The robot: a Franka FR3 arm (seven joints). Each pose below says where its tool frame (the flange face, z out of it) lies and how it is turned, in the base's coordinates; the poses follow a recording.
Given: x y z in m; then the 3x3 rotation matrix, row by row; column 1 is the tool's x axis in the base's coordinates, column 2 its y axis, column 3 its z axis. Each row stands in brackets.
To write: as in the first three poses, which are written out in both.
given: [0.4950 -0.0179 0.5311], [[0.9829 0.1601 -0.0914], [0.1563 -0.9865 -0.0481], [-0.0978 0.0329 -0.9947]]
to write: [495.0 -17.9 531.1], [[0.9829 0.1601 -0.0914], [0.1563 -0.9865 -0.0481], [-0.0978 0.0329 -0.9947]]
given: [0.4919 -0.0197 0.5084], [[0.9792 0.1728 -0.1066], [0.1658 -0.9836 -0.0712], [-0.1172 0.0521 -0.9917]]
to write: [491.9 -19.7 508.4], [[0.9792 0.1728 -0.1066], [0.1658 -0.9836 -0.0712], [-0.1172 0.0521 -0.9917]]
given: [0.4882 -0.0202 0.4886], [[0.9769 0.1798 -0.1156], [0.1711 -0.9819 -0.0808], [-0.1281 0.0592 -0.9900]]
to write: [488.2 -20.2 488.6], [[0.9769 0.1798 -0.1156], [0.1711 -0.9819 -0.0808], [-0.1281 0.0592 -0.9900]]
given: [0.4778 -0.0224 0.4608], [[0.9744 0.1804 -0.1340], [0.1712 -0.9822 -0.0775], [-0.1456 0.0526 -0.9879]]
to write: [477.8 -22.4 460.8], [[0.9744 0.1804 -0.1340], [0.1712 -0.9822 -0.0775], [-0.1456 0.0526 -0.9879]]
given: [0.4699 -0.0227 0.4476], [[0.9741 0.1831 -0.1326], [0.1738 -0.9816 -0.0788], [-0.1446 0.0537 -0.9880]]
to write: [469.9 -22.7 447.6], [[0.9741 0.1831 -0.1326], [0.1738 -0.9816 -0.0788], [-0.1446 0.0537 -0.9880]]
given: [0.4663 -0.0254 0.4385], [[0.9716 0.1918 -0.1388], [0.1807 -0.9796 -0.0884], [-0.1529 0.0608 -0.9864]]
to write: [466.3 -25.4 438.5], [[0.9716 0.1918 -0.1388], [0.1807 -0.9796 -0.0884], [-0.1529 0.0608 -0.9864]]
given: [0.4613 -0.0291 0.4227], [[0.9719 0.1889 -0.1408], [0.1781 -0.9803 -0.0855], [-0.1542 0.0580 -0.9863]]
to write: [461.3 -29.1 422.7], [[0.9719 0.1889 -0.1408], [0.1781 -0.9803 -0.0855], [-0.1542 0.0580 -0.9863]]
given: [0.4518 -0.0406 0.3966], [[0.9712 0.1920 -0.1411], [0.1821 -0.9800 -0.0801], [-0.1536 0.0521 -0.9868]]
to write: [451.8 -40.6 396.6], [[0.9712 0.1920 -0.1411], [0.1821 -0.9800 -0.0801], [-0.1536 0.0521 -0.9868]]
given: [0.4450 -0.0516 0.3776], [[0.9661 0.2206 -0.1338], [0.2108 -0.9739 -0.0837], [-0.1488 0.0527 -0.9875]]
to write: [445.0 -51.6 377.6], [[0.9661 0.2206 -0.1338], [0.2108 -0.9739 -0.0837], [-0.1488 0.0527 -0.9875]]
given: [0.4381 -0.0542 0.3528], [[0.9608 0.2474 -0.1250], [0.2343 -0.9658 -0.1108], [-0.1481 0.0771 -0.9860]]
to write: [438.1 -54.2 352.8], [[0.9608 0.2474 -0.1250], [0.2343 -0.9658 -0.1108], [-0.1481 0.0771 -0.9860]]
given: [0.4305 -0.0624 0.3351], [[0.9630 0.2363 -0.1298], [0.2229 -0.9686 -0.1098], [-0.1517 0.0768 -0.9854]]
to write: [430.5 -62.4 335.1], [[0.9630 0.2363 -0.1298], [0.2229 -0.9686 -0.1098], [-0.1517 0.0768 -0.9854]]
